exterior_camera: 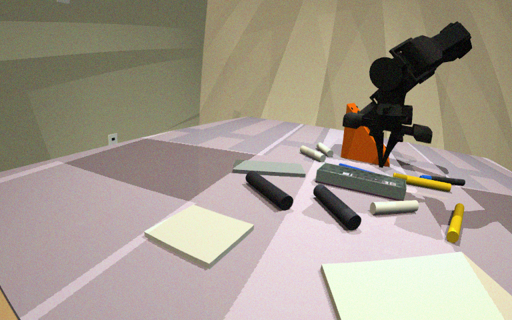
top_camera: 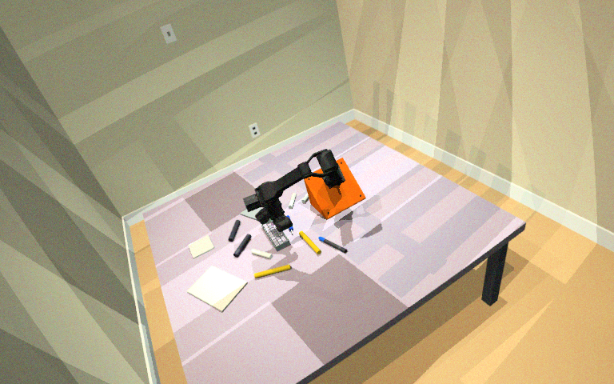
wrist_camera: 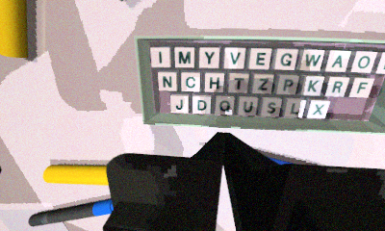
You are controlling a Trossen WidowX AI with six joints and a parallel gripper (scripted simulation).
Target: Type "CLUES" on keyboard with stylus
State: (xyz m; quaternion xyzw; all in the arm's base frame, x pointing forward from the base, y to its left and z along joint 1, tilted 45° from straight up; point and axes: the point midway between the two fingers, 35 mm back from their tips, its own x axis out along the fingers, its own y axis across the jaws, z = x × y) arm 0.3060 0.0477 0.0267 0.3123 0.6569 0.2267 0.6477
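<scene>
Right now my gripper tip is 4 cm past the short blue pen, 3 cm above it and 2 cm to the left of it. From my gripper tip the other things lie so: blue-capped black pen: 16 cm to the left, 11 cm behind, 3 cm below; grey-green slab: 24 cm to the right, 4 cm below, 3 cm ahead; tan sheet: 35 cm ahead, 6 cm to the left, 4 cm below.
</scene>
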